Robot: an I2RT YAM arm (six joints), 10 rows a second.
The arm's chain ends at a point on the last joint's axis. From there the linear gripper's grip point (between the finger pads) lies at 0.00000 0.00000 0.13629 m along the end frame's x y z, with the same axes.
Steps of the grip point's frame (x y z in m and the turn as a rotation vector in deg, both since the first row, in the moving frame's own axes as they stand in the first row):
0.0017 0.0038 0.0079 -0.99 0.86 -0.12
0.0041 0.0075 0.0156 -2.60 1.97 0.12
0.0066 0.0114 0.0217 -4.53 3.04 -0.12
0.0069 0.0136 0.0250 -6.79 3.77 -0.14
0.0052 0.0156 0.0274 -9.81 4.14 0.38
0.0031 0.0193 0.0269 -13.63 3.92 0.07
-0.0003 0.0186 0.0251 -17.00 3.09 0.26
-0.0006 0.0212 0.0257 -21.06 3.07 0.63
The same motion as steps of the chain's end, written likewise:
-0.0003 0.0014 0.0079 -0.99 0.86 -0.12
-0.0006 0.0013 0.0158 -2.60 1.97 0.12
-0.0006 0.0006 0.0223 -4.53 3.04 -0.12
-0.0021 -0.0025 0.0263 -6.79 3.77 -0.14
-0.0045 -0.0076 0.0297 -9.81 4.14 0.38
-0.0061 -0.0128 0.0311 -13.63 3.92 0.07
-0.0074 -0.0212 0.0313 -17.00 3.09 0.26
-0.0075 -0.0278 0.0350 -21.06 3.07 0.63

